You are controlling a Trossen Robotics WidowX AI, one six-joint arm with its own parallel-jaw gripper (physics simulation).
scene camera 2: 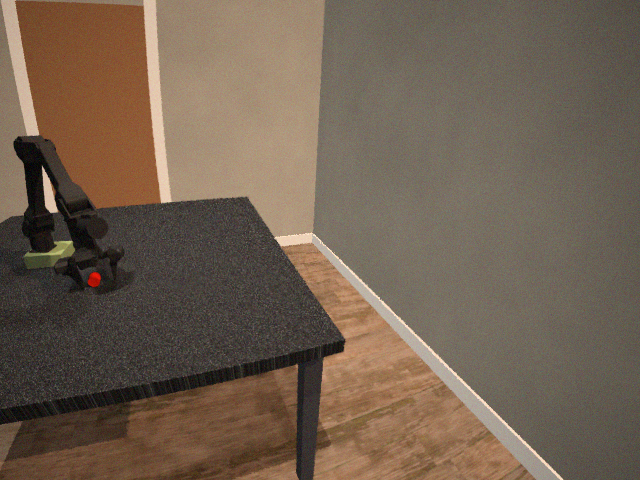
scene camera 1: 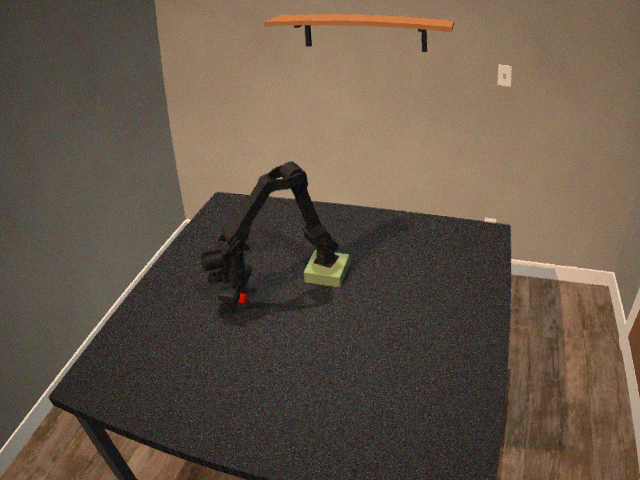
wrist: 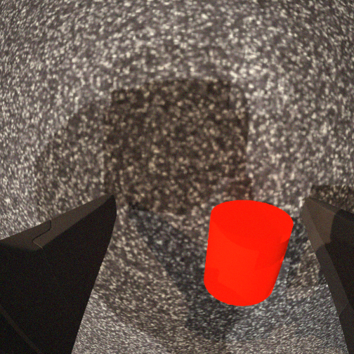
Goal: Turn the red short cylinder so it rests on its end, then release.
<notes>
I see my gripper [scene camera 2: 100, 284] and a red short cylinder [wrist: 247, 240].
My gripper also shows in scene camera 1 [scene camera 1: 236, 304] and in the wrist view [wrist: 214, 207].
</notes>
